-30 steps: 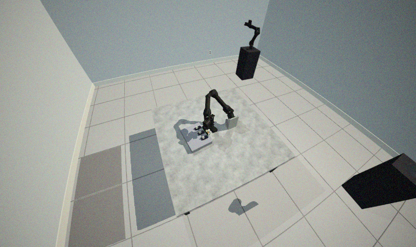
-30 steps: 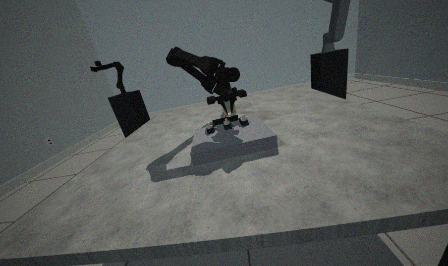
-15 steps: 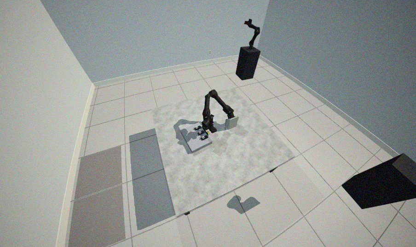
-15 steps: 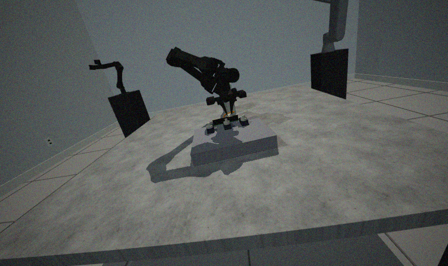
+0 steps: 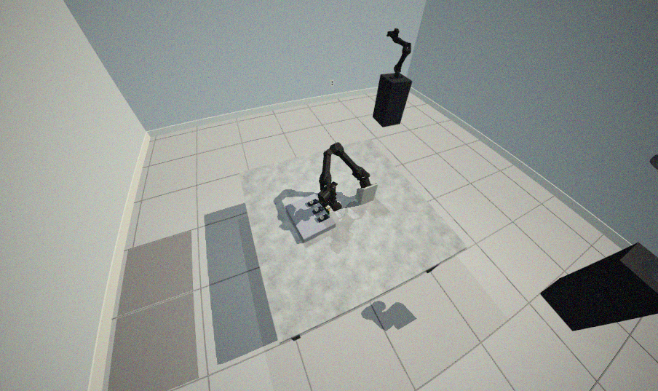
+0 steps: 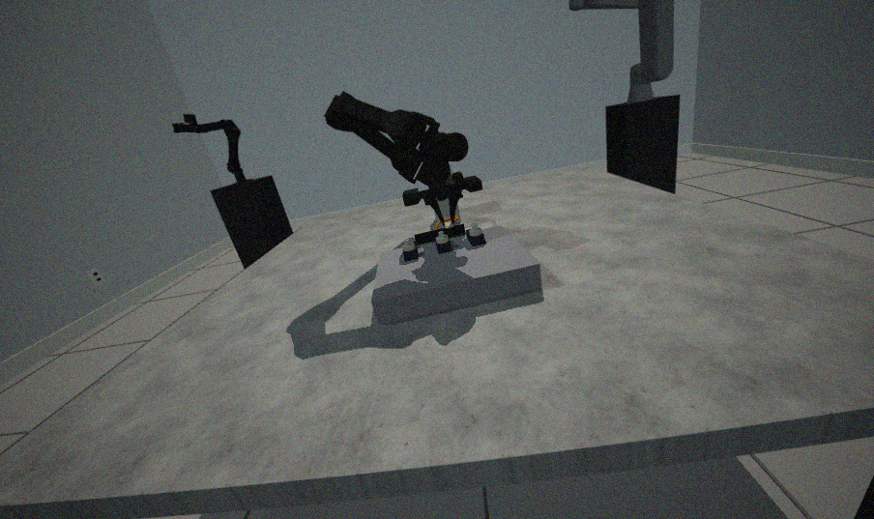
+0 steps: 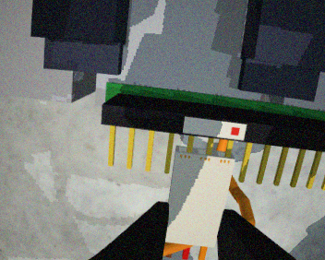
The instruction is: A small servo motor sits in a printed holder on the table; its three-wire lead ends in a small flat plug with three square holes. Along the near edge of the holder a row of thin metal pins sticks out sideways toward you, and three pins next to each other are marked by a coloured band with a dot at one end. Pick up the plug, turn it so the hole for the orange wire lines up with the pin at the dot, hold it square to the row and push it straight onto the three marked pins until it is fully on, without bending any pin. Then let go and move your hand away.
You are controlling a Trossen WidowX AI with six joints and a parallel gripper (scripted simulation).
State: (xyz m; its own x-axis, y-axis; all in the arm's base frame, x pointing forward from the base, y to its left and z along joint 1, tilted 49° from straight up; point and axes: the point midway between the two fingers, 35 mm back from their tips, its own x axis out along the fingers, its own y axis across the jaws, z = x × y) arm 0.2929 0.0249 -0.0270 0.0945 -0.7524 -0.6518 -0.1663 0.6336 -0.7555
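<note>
Now: the red dot 30 mm ahead of my gripper tip. From my gripper tip the other things lie so: grey holder (190 mm ahead, 10 mm to the left, 50 mm below).
</note>
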